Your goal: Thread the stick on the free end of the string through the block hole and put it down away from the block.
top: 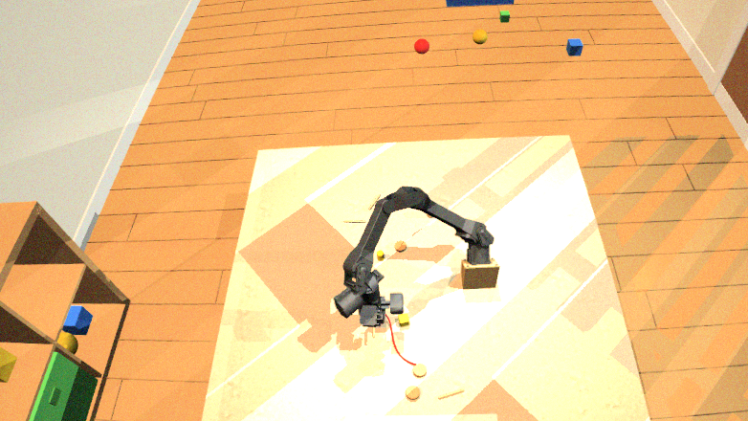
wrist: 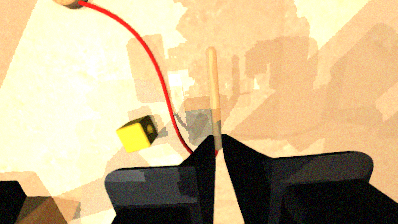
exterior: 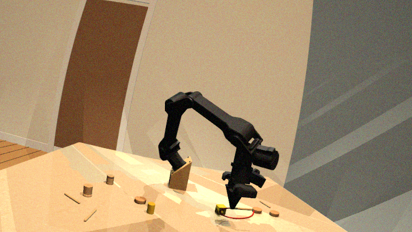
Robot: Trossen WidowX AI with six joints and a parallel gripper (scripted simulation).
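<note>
Now: the thin wooden stick 2 cm to the left of my gripper tip. The rest, counted from my gripper tip: yellow cylinder (4 cm behind, 25 cm to the right, 4 cm below); round button (12 cm behind, 17 cm to the left, 5 cm below); yellow wooden block (9 cm behind, 4 cm below).
</note>
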